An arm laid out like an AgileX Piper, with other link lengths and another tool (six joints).
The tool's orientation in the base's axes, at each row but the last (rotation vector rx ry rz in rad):
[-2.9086, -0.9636, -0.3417]
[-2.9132, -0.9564, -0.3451]
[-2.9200, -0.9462, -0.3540]
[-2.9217, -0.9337, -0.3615]
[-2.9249, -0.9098, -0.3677]
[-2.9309, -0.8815, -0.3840]
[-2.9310, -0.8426, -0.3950]
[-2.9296, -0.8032, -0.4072]
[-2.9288, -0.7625, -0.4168]
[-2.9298, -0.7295, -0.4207]
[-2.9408, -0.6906, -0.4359]
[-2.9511, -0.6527, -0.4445]
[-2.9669, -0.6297, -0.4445]
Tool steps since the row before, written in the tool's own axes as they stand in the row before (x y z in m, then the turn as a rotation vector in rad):
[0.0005, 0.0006, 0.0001, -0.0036, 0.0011, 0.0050]
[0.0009, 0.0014, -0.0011, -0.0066, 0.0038, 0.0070]
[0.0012, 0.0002, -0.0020, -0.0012, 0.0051, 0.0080]
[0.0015, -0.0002, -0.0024, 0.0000, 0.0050, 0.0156]
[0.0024, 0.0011, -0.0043, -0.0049, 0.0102, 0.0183]
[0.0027, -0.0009, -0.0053, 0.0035, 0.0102, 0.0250]
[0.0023, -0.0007, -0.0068, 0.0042, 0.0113, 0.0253]
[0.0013, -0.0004, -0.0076, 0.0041, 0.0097, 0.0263]
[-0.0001, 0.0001, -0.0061, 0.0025, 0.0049, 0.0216]
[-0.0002, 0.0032, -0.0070, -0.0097, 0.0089, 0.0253]
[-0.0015, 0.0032, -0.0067, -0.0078, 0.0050, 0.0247]
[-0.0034, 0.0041, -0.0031, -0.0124, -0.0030, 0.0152]
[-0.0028, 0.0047, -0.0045, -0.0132, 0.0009, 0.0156]
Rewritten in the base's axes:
[0.0008, -0.0002, 0.0000, -0.0012, -0.0024, -0.0057]
[0.0013, -0.0007, 0.0013, -0.0016, -0.0060, -0.0083]
[0.0007, 0.0003, 0.0022, 0.0036, -0.0039, -0.0079]
[0.0006, 0.0007, 0.0027, 0.0061, -0.0022, -0.0150]
[0.0016, -0.0001, 0.0048, 0.0057, -0.0089, -0.0188]
[0.0005, 0.0015, 0.0058, 0.0139, -0.0035, -0.0231]
[0.0000, 0.0009, 0.0072, 0.0152, -0.0040, -0.0232]
[-0.0009, -0.0001, 0.0077, 0.0145, -0.0026, -0.0242]
[-0.0015, -0.0011, 0.0058, 0.0097, 0.0002, -0.0201]
[-0.0004, -0.0040, 0.0066, 0.0021, -0.0082, -0.0272]
[-0.0016, -0.0045, 0.0059, 0.0018, -0.0040, -0.0260]
[-0.0020, -0.0055, 0.0019, -0.0080, 0.0000, -0.0181]
[-0.0017, -0.0060, 0.0034, -0.0070, -0.0038, -0.0188]

